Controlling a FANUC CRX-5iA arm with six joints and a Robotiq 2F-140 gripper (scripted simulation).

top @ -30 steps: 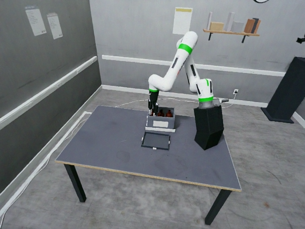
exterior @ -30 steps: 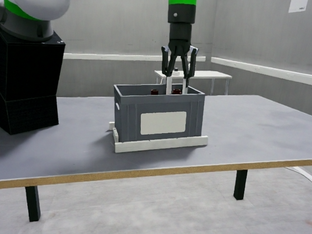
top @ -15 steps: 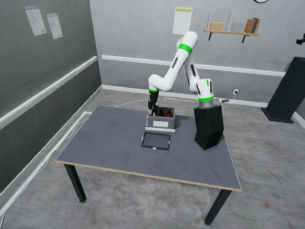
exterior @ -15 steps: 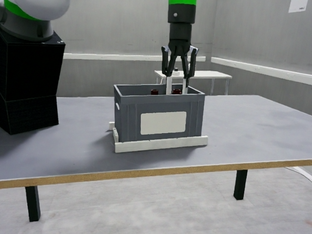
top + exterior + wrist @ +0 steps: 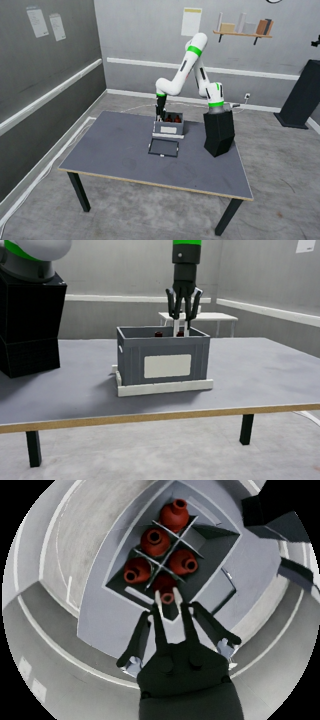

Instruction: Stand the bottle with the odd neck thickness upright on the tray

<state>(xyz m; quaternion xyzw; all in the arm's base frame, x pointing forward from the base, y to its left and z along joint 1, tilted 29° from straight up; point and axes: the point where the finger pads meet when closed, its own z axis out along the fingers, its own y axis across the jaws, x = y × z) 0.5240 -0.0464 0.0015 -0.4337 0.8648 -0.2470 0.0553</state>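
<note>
The grey crate is 9 cm behind my hand, 5 cm to the right of it and 9 cm below it. Round my hand: dark tray 7 cm behind, 21 cm to the left, 16 cm below.
</note>
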